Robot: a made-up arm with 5 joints. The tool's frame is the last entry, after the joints. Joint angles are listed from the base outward. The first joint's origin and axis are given. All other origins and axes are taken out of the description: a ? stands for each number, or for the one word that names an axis. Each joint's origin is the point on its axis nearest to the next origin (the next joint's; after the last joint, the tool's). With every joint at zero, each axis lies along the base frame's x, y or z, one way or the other. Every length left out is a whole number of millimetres.
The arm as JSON. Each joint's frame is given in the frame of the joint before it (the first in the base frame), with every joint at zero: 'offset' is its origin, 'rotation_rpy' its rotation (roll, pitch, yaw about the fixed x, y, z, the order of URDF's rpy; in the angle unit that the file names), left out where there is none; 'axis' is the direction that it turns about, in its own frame. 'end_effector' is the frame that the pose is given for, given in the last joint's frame.
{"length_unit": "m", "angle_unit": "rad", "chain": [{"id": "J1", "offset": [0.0, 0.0, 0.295], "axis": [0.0, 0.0, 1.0]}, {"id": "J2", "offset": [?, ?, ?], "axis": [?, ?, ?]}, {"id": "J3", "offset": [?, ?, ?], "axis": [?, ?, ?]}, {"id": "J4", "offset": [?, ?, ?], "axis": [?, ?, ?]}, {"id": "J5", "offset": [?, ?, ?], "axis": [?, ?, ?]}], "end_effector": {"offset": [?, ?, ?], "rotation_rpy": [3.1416, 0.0, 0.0]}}
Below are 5 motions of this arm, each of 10 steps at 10 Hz.
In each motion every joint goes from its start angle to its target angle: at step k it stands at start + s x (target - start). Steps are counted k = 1, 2, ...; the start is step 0. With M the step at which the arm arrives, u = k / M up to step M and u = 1 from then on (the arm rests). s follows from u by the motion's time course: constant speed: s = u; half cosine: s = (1 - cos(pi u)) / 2; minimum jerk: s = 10 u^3 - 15 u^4 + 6 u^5.
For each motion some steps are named. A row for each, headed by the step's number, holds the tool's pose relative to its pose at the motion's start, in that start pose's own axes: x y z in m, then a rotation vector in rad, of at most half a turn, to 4 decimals.
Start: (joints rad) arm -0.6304 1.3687 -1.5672 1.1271 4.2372
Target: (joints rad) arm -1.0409 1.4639 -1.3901 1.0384 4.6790
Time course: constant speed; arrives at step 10
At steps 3, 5, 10:
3: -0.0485 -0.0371 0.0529 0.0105 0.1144 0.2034
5: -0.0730 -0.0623 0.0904 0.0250 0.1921 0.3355
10: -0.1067 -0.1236 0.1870 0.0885 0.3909 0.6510

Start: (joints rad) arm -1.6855 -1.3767 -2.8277 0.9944 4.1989
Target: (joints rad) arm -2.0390 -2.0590 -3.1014 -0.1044 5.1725
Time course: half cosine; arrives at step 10
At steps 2, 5, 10:
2: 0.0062 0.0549 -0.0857 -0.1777 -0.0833 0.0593
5: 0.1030 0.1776 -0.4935 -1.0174 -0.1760 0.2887
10: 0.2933 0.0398 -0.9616 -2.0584 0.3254 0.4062

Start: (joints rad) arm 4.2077 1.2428 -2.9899 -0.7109 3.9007
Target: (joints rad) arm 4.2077 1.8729 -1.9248 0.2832 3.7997
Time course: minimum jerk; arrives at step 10
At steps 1, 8, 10:
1: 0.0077 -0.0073 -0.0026 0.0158 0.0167 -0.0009
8: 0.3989 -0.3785 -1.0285 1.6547 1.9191 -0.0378
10: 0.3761 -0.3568 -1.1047 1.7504 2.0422 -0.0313

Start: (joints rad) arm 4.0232 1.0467 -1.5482 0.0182 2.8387
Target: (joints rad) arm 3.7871 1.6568 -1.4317 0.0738 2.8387
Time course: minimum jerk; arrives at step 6
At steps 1, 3, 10:
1: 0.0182 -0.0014 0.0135 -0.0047 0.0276 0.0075
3: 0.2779 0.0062 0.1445 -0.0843 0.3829 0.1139
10: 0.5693 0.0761 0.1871 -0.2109 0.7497 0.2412

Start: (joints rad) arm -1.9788 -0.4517 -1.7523 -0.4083 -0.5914
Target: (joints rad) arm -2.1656 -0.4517 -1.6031 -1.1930 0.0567
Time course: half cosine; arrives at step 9
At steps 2, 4, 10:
2: -0.0020 0.0038 -0.0091 -0.0479 0.0578 0.0565
4: -0.0083 0.0115 -0.0356 -0.1430 0.2225 0.1949
10: -0.0287 0.0176 -0.1003 -0.2073 0.6048 0.4404

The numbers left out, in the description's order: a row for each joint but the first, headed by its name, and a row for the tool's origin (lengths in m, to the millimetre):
J2: xyz 0.0 0.0 0.0, axis 0.0 1.0 0.0
J3: xyz 0.069 0.0 0.369, axis 0.0 1.0 0.0
J4: xyz 0.108 0.0 -0.476, axis 0.0 1.0 0.0
J5: xyz 0.095 0.0 -0.122, axis 0.0 0.0 -1.0
tool: xyz 0.0 0.0 0.0

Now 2 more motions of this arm.
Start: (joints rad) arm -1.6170 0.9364 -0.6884 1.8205 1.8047
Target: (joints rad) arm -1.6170 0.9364 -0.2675 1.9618 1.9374
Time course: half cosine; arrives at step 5
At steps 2, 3, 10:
2: -0.0005 -0.0022 0.0814 -0.1879 0.0493 0.0457
3: 0.0014 0.0060 0.1526 -0.3540 0.1008 0.0859
10: 0.0062 0.0260 0.2288 -0.5374 0.1664 0.1292

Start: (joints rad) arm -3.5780 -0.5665 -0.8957 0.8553 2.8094
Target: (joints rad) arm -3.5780 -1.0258 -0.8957 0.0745 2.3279
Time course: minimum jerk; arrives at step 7
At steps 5, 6, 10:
5: 0.0312 0.0108 -0.3318 0.5472 -0.9167 -0.3723
6: 0.0538 0.0185 -0.3775 0.6563 -1.0300 -0.4109
10: 0.0586 0.0202 -0.3861 0.6781 -1.0511 -0.4177

